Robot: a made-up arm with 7 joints.
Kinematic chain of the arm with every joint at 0, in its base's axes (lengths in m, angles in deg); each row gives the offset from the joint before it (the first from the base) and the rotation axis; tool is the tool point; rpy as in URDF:
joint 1: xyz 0 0 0.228 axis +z
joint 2: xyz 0 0 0 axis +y
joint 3: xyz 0 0 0.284 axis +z
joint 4: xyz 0.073 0 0 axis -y
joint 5: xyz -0.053 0 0.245 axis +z
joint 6: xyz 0 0 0 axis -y
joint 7: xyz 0.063 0 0 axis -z
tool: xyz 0 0 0 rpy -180 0 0
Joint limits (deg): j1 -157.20..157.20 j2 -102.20..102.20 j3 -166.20..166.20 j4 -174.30..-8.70 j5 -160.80..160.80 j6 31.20..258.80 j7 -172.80..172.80
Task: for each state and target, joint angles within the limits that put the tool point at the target. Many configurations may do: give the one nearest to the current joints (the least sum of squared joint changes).
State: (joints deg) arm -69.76 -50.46 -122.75 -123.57 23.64 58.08 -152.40
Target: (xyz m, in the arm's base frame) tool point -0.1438 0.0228 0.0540
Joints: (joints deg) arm -66.48 -73.65 -149.71 -153.61 18.81 58.28 -152.40
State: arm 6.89 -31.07 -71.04 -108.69 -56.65 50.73 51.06
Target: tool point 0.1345 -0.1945 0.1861
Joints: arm 51.37 -57.92 -99.98 -152.95 -55.63 53.04 51.06
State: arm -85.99 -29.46 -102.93 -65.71 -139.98 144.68 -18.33
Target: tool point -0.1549 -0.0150 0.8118
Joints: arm -79.65 -0.16 -96.40 -24.01 -136.20 97.87 -18.33
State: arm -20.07 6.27 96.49 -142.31 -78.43 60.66 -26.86
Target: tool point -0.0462 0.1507 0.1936
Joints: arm -8.41 -16.74 123.29 -172.87 -77.10 75.27 -26.86
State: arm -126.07 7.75 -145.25 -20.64 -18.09 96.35 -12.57
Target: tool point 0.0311 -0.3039 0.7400
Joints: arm -79.06 33.81 -148.92 -8.70 -14.80 114.37 -12.57
